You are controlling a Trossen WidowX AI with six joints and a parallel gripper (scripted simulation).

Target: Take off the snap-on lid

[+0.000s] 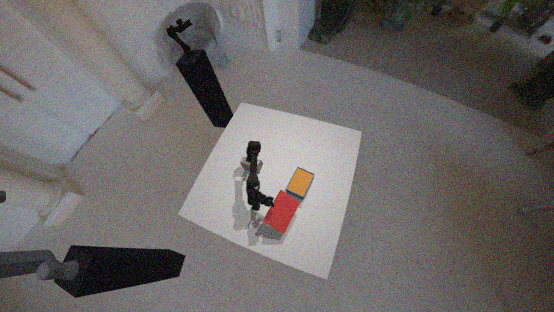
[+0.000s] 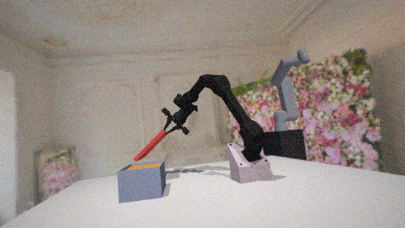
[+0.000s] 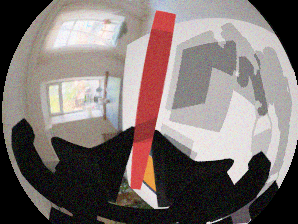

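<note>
My gripper tip is now 60 mm short of the red lid, 50 mm above it and 20 mm to the left of it. The rest, counted from my gripper tip: storage box 250 mm to the left, 180 mm below, 140 mm ahead.
</note>
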